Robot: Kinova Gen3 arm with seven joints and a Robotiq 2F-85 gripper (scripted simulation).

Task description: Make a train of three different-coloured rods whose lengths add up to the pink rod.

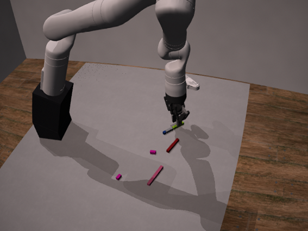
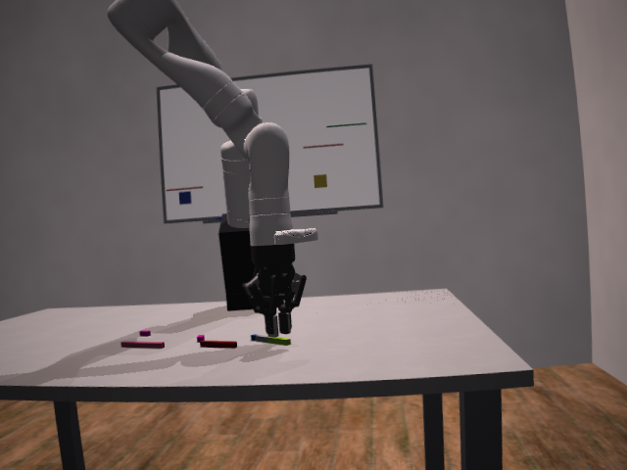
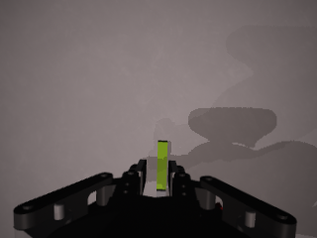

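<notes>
The lime rod is 30 mm below my hand. The rest, counted from my hand: blue rod: 40 mm to the right, 40 mm behind, 30 mm below; red rod: 110 mm to the right, 30 mm below; grey rod: 30 mm to the right, 30 mm below, 30 mm behind.
</notes>
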